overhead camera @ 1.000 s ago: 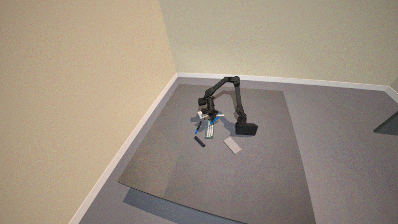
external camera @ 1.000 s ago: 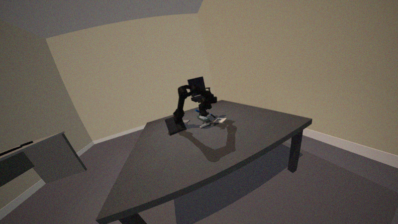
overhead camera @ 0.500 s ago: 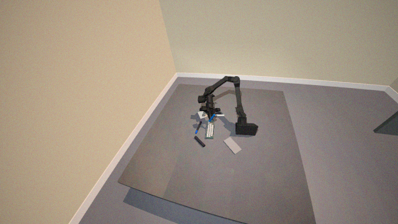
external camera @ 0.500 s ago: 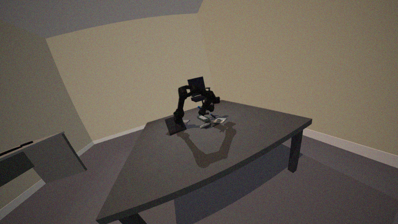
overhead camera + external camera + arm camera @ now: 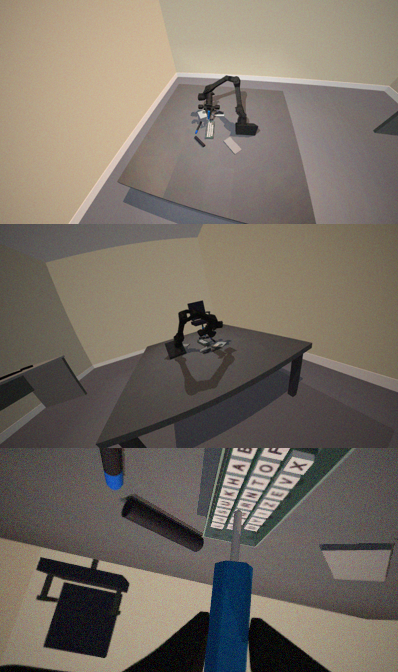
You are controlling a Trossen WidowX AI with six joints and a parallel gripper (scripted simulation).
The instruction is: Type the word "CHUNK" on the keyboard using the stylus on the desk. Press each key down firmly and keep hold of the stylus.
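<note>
The blue pen is 11 cm below my gripper tip, 10 cm ahead of it and 6 cm to the left of it. From my gripper tip the other things lie so: blue stylus 1 cm below; pale notepad 14 cm to the right, 11 cm below, 7 cm ahead; white cylinder 12 cm to the right, 11 cm below, 9 cm behind.
</note>
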